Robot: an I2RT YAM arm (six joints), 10 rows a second.
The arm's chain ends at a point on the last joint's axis. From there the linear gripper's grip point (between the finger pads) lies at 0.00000 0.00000 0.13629 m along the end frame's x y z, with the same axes.
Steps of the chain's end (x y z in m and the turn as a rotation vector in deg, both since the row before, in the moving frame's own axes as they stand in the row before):
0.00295 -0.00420 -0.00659 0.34 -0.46 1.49
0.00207 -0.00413 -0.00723 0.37 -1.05 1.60
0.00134 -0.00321 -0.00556 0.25 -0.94 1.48
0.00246 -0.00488 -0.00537 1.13 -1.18 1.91
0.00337 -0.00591 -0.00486 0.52 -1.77 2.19
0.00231 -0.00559 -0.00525 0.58 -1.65 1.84
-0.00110 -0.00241 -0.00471 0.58 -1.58 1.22
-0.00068 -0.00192 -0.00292 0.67 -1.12 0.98
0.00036 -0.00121 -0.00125 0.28 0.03 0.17
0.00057 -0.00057 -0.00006 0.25 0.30 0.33
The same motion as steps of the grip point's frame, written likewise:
0.00187 -0.00502 -0.00660 0.34 -0.46 1.49
-0.00041 -0.00504 -0.00726 0.37 -1.05 1.60
-0.00089 -0.00383 -0.00558 0.25 -0.94 1.48
-0.00030 -0.00761 -0.00543 1.13 -1.18 1.91
-0.00081 -0.00723 -0.00493 0.52 -1.77 2.19
-0.00159 -0.00703 -0.00531 0.58 -1.65 1.84
-0.00484 -0.00383 -0.00477 0.58 -1.58 1.22
-0.00333 -0.00354 -0.00296 0.67 -1.12 0.98
0.00043 -0.00188 -0.00125 0.28 0.03 0.17
0.00129 -0.00116 -0.00006 0.25 0.30 0.33

